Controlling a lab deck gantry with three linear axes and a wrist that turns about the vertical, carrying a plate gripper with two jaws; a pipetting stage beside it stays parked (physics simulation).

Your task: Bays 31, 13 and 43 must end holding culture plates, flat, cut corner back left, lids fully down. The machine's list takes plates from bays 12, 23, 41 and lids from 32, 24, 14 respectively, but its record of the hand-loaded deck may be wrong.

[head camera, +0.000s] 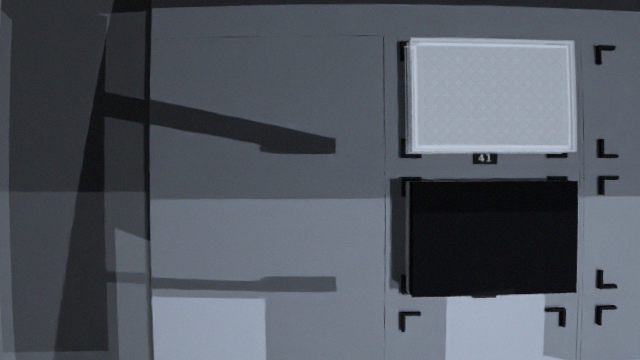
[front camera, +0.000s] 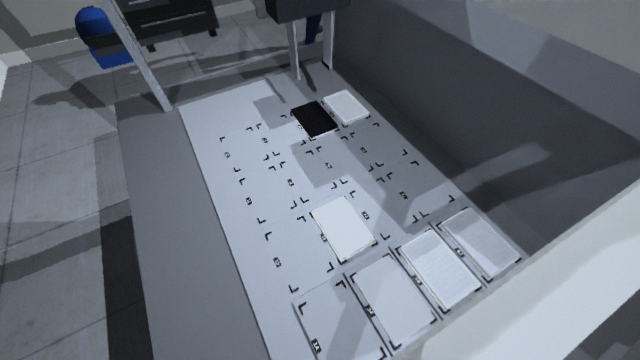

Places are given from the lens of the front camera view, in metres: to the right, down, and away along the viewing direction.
black lid [front camera: 314, 119]: -0.02, -0.17, 0.76
bay 43 [front camera: 425, 194]: 0.25, 0.03, 0.62
The marked spots on the bay 43 and the black lid are 0.36 m apart.
